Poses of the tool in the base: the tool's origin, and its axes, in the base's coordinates. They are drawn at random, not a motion.
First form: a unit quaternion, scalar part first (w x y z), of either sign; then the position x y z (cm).
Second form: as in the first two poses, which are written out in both.
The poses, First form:
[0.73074, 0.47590, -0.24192, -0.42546, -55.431, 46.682, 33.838]
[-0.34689, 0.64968, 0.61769, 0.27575, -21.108, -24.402, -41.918]
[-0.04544, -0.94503, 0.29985, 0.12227, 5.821, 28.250, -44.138]
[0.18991, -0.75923, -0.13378, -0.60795, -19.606, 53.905, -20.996]
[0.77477, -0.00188, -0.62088, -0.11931, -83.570, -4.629, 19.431]
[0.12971, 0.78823, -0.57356, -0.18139, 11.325, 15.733, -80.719]
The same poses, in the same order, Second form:
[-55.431, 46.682, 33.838, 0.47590, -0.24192, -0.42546, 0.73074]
[-21.108, -24.402, -41.918, -0.64968, -0.61769, -0.27575, 0.34689]
[5.821, 28.250, -44.138, 0.94503, -0.29985, -0.12227, 0.04544]
[-19.606, 53.905, -20.996, -0.75923, -0.13378, -0.60795, 0.18991]
[-83.570, -4.629, 19.431, -0.00188, -0.62088, -0.11931, 0.77477]
[11.325, 15.733, -80.719, 0.78823, -0.57356, -0.18139, 0.12971]

